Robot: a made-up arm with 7 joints. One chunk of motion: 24 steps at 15 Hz.
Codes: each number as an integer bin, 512 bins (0 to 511) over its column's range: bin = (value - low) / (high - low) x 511, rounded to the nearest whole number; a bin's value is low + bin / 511 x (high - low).
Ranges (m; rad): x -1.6..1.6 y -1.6..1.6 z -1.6..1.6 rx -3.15..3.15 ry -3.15..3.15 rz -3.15..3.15
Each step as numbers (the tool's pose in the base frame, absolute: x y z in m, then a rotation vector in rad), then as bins.
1 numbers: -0.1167 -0.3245 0.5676 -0.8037 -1.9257 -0.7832
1 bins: 237 204 346 190 99 192
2 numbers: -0.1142 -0.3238 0.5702 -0.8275 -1.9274 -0.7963
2 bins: 237 204 347 188 99 191
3 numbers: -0.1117 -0.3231 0.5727 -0.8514 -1.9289 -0.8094
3 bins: 238 204 347 186 99 190
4 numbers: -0.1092 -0.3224 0.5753 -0.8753 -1.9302 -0.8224
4 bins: 238 204 347 185 99 189
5 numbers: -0.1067 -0.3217 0.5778 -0.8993 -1.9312 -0.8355
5 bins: 238 204 348 183 99 188
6 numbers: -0.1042 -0.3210 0.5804 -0.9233 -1.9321 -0.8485
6 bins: 239 204 348 181 99 187
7 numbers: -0.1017 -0.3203 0.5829 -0.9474 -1.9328 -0.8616
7 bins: 239 204 349 179 99 186
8 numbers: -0.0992 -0.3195 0.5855 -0.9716 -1.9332 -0.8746
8 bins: 240 204 349 177 99 185
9 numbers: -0.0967 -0.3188 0.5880 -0.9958 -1.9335 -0.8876
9 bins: 240 205 349 175 99 184
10 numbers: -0.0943 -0.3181 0.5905 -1.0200 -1.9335 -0.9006
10 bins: 240 205 350 173 99 182
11 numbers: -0.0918 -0.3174 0.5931 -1.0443 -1.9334 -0.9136
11 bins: 241 205 350 171 99 181
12 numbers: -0.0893 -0.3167 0.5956 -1.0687 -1.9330 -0.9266
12 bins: 241 205 351 169 99 180
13 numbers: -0.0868 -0.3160 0.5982 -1.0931 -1.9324 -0.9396
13 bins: 242 205 351 167 99 179
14 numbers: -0.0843 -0.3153 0.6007 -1.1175 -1.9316 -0.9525
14 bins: 242 205 351 165 99 178
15 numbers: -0.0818 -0.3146 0.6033 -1.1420 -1.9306 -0.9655
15 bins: 242 205 352 163 99 177
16 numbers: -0.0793 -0.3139 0.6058 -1.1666 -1.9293 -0.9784
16 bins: 243 205 352 161 99 176
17 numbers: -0.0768 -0.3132 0.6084 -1.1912 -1.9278 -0.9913
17 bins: 243 205 353 159 99 175
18 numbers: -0.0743 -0.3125 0.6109 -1.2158 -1.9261 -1.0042
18 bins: 244 206 353 157 99 174
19 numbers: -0.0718 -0.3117 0.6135 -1.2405 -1.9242 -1.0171
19 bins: 244 206 353 155 99 173
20 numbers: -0.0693 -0.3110 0.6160 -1.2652 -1.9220 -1.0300
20 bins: 244 206 354 153 100 172
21 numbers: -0.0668 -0.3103 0.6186 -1.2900 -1.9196 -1.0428
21 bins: 245 206 354 151 100 171
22 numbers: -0.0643 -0.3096 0.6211 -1.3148 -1.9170 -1.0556
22 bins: 245 206 355 149 100 170
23 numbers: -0.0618 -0.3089 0.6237 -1.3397 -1.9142 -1.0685
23 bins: 246 206 355 147 100 169
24 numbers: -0.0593 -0.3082 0.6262 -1.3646 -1.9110 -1.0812
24 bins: 246 206 355 145 100 168
